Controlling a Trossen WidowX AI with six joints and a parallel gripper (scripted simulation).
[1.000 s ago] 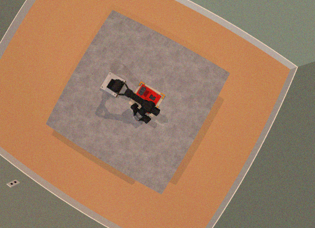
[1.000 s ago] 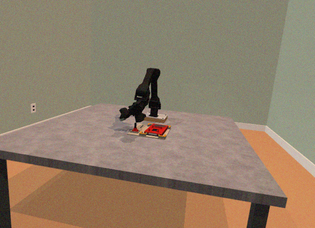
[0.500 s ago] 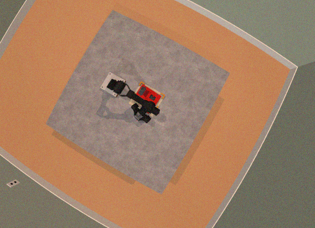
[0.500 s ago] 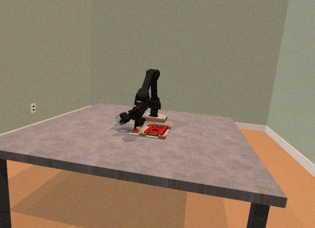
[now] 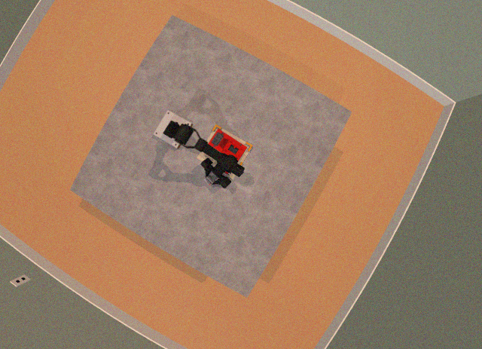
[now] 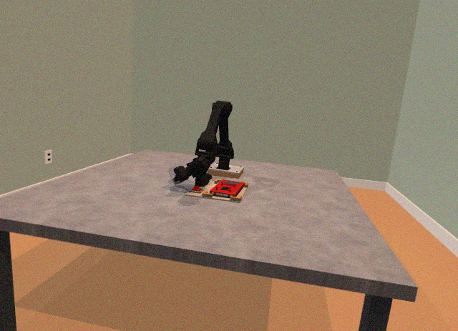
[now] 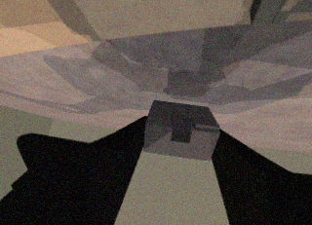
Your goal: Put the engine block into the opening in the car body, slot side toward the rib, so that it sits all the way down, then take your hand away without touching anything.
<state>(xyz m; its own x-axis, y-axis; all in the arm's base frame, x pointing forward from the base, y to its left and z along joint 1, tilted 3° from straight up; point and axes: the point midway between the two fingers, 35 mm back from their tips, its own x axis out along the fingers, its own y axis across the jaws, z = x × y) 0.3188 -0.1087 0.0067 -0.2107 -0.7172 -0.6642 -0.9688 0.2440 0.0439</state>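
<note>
The grey engine block lies 1 cm to the left of my gripper tip. The rest, counted from my gripper tip: black upright peg 6 cm ahead, 10 cm to the left, 1 cm above.
</note>
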